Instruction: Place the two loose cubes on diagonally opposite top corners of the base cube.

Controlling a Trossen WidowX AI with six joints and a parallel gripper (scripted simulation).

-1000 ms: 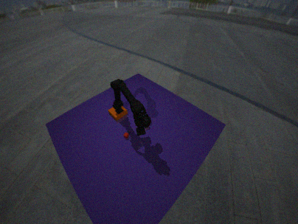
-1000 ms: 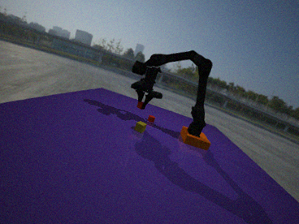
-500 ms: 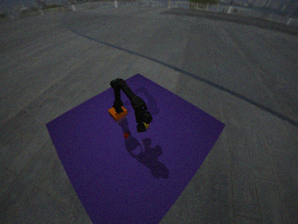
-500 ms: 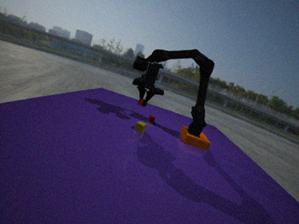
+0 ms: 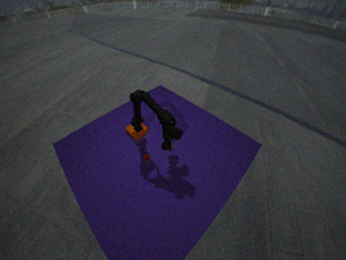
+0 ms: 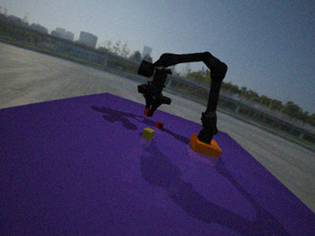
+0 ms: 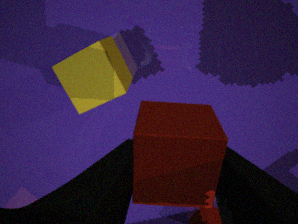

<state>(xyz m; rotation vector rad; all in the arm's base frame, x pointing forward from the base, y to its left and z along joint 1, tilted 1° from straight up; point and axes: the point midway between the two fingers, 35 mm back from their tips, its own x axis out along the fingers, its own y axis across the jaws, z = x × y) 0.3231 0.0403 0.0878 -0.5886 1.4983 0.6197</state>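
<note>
Right now the yellow base cube is 3 cm behind my gripper tip, 5 cm to the left of it and 9 cm below it.
</note>
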